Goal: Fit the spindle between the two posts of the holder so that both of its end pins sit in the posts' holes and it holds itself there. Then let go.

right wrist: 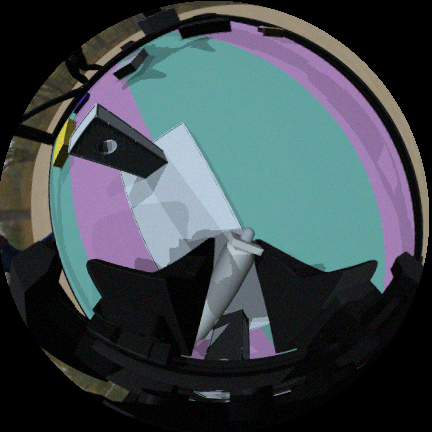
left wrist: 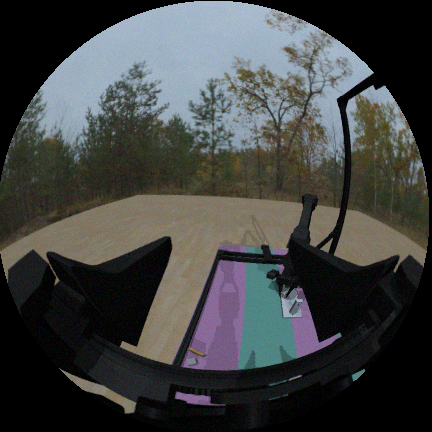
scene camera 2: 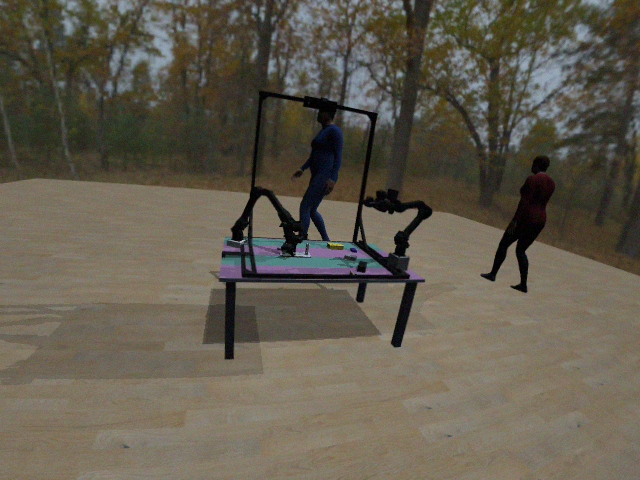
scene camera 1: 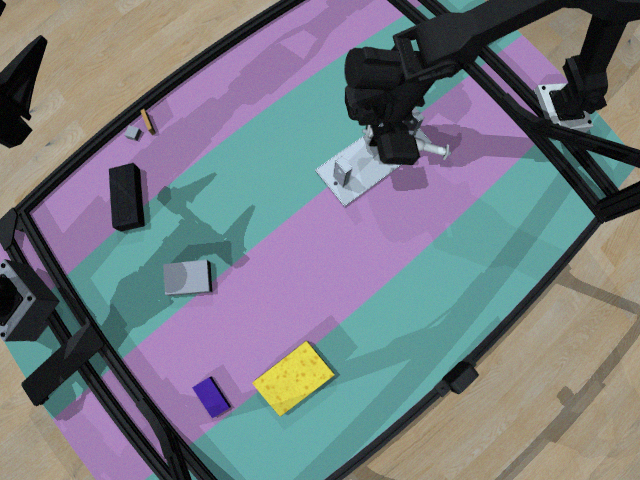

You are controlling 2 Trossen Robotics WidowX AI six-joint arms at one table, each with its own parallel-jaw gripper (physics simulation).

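Places are measured from the left arm's base along level axes (x ahead, y left, z up), in centimetres.
Where they show: left gripper, between the fingertips: [left wrist: 232, 244] [scene camera 2: 364, 202] [scene camera 1: 22, 18]; right gripper, between the fingertips: [right wrist: 234, 244] [left wrist: 282, 295] [scene camera 2: 293, 255] [scene camera 1: 370, 137]; left arm's base, origin of its link: [scene camera 2: 399, 254] [scene camera 1: 2, 299]; right arm's base, origin of its link: [scene camera 2: 237, 239] [scene camera 1: 566, 105].
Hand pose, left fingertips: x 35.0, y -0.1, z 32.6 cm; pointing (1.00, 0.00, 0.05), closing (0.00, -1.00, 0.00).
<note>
Things, the pixels of their top centre, and the offset from my left fingertips. "spot": a spot on its surface instead.
- pale grey spindle, centre of its top: [right wrist: 199, 327] [scene camera 1: 409, 138] dy -33.4, dx +31.4, dz -38.9 cm
- holder's plate, a spot on its surface: [right wrist: 185, 165] spot: dy -26.9, dx +21.0, dz -41.4 cm
- black box, centre of its top: [scene camera 1: 122, 194] [scene camera 2: 362, 264] dy -1.9, dx -7.9, dz -38.7 cm
- grey box, centre of its top: [scene camera 1: 185, 277] [right wrist: 127, 59] dy -20.4, dx -10.6, dz -39.6 cm
- purple block, centre of its top: [scene camera 1: 210, 397] [right wrist: 79, 101] dy -36.1, dx -23.0, dz -40.7 cm
- yellow sponge, centre of its top: [scene camera 1: 293, 379] [right wrist: 59, 139] [scene camera 2: 335, 244] dy -44.0, dx -11.5, dz -39.2 cm
- small grey cube, centre of its top: [scene camera 1: 131, 131] dy +7.0, dx +1.4, dz -40.7 cm
- orange stick, centre of its top: [scene camera 1: 145, 119] dy +5.9, dx +4.8, dz -39.8 cm
The pale grey spindle [scene camera 1: 434, 148] [right wrist: 227, 280] lies slanted across the holder, its far end jutting past the plate. One end pin and a square collar show near the fingertips in the right wrist view. The holder's plate [scene camera 1: 356, 188] [right wrist: 185, 165] [left wrist: 291, 312] lies on the table. One post [scene camera 1: 342, 171] [right wrist: 130, 150] stands free of the spindle, its hole visible. The other post [right wrist: 230, 340] is partly hidden by spindle and fingers. My right gripper [right wrist: 234, 244] [scene camera 2: 289, 252] is shut on the spindle, low over the plate. My left gripper [left wrist: 232, 244] is open and empty, well away.
A black box [scene camera 1: 126, 196], a grey box [scene camera 1: 187, 277], a purple block [scene camera 1: 211, 396] and a yellow sponge [scene camera 1: 294, 378] lie on the striped table. A small grey cube [scene camera 1: 132, 132] and an orange stick [scene camera 1: 147, 121] lie near the black frame bar [scene camera 1: 170, 87].
</note>
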